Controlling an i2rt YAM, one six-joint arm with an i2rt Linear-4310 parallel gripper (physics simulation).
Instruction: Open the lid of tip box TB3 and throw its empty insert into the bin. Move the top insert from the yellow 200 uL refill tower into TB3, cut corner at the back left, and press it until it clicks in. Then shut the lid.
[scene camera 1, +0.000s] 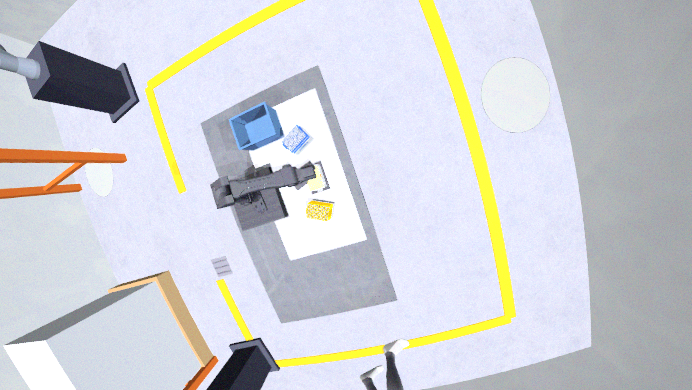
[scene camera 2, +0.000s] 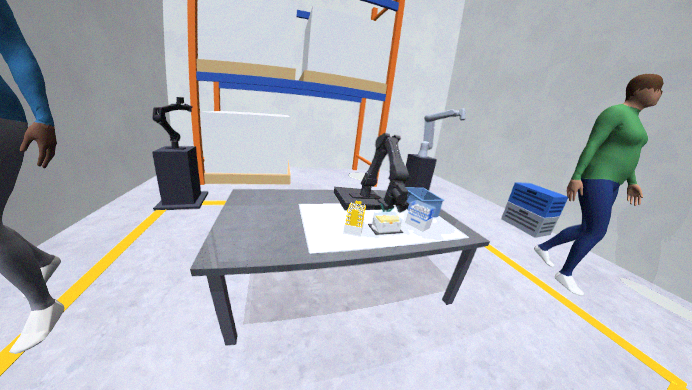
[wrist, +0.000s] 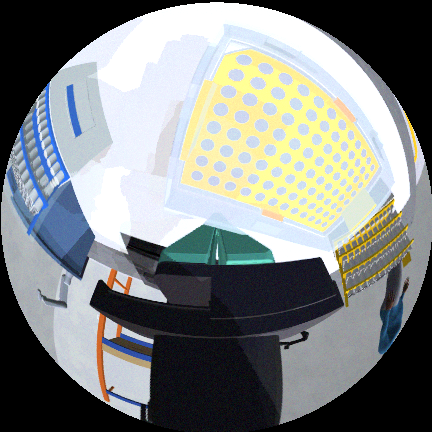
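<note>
Tip box TB3 (scene camera 1: 317, 178) (scene camera 2: 387, 226) stands upright mid-mat, with an empty yellow insert (wrist: 280, 135) inside. Clear material surrounds the insert; whether the lid covers it is hard to tell. The insert's cut corner is at the upper left in the wrist view. My gripper (wrist: 216, 218) (scene camera 2: 386, 206) is shut and empty, its teal fingertips near the box's robot-side edge; the arm hides them in scene camera 1. The yellow refill tower (scene camera 1: 319, 210) (scene camera 2: 355, 216) (wrist: 372, 255) stands beside TB3, with tip-filled inserts. The blue bin (scene camera 1: 261, 128) (scene camera 2: 431, 199) (wrist: 65, 230) shows no insert in scene camera 1.
A blue refill tower (scene camera 1: 296, 139) (scene camera 2: 420, 215) (wrist: 42, 150) stands between TB3 and the bin. The white mat (scene camera 1: 327, 232) (scene camera 2: 325, 244) lies on the dark table (scene camera 1: 345, 285) (scene camera 2: 240, 240). One person (scene camera 2: 612, 145) stands right of the table, another (scene camera 2: 20, 165) at the left.
</note>
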